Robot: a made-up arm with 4 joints. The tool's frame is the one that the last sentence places. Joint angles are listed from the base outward.
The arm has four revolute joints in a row. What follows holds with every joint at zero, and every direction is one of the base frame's. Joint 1 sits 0.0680 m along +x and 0.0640 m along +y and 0.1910 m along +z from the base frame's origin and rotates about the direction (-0.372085, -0.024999, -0.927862). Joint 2 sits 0.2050 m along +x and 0.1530 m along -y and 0.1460 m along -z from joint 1 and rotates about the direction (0.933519, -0.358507, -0.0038). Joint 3 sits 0.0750 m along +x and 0.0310 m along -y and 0.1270 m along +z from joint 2 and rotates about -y. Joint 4 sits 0.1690 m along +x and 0.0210 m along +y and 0.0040 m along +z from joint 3 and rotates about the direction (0.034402, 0.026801, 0.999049). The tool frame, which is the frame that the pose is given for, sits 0.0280 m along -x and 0.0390 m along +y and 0.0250 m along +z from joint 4; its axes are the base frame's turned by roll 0.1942, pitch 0.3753 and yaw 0.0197 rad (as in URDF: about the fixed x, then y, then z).
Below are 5 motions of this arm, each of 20 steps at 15 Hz.
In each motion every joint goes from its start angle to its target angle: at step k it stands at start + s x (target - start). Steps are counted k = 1, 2, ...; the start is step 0. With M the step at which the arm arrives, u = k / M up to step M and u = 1 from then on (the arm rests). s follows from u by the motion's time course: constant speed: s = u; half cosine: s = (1 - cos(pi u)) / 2; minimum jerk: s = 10 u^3 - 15 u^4 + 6 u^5.
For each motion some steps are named. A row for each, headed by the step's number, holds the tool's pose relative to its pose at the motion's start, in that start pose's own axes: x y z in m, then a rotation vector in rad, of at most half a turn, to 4 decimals.
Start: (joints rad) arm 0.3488 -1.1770 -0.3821 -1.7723
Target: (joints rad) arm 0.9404 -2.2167 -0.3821 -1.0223
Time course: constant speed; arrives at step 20
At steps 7, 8, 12, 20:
7: 0.0637 0.0118 -0.1318 -0.3220 -0.2961 0.0210
8: 0.0748 0.0102 -0.1509 -0.3771 -0.3323 0.0236
12: 0.1238 -0.0053 -0.2256 -0.6164 -0.4595 0.0311
20: 0.2340 -0.0818 -0.3553 -1.1686 -0.6216 0.0212

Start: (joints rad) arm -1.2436 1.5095 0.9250 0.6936
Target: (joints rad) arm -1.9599 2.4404 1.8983 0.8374
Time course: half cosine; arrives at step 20
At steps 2, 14, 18, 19, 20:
2: -0.0081 -0.0052 -0.0041 0.0098 -0.0300 -0.0156
14: -0.3177 -0.0109 -0.2123 0.0084 -0.6301 -0.9155
18: -0.3826 0.0439 -0.2590 -0.0848 -0.6298 -1.1955
19: -0.3884 0.0505 -0.2631 -0.0961 -0.6260 -1.2239
20: -0.3904 0.0527 -0.2645 -0.0999 -0.6245 -1.2335

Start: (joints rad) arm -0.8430 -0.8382 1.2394 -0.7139
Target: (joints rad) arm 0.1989 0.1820 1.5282 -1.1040
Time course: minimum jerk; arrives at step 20
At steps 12, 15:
12: 0.0165 -0.3028 0.2302 0.0625 -0.6445 -0.8045
15: -0.0353 -0.3493 0.3355 0.0855 -0.9446 -0.9515

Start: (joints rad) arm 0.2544 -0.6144 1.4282 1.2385
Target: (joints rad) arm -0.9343 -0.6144 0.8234 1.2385
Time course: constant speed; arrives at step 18
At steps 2, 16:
2: 0.0370 -0.0083 0.0098 0.0324 -0.1032 0.0367
16: 0.2362 -0.0244 0.2139 0.1403 -0.7622 0.4634

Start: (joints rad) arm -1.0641 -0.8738 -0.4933 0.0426
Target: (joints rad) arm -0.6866 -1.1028 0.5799 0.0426
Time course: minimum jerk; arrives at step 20
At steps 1, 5, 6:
1: 0.0000 -0.0001 0.0001 0.0000 -0.0009 -0.0003
5: 0.0011 -0.0106 0.0043 -0.0020 -0.0806 -0.0242
6: 0.0013 -0.0165 0.0063 -0.0051 -0.1265 -0.0380

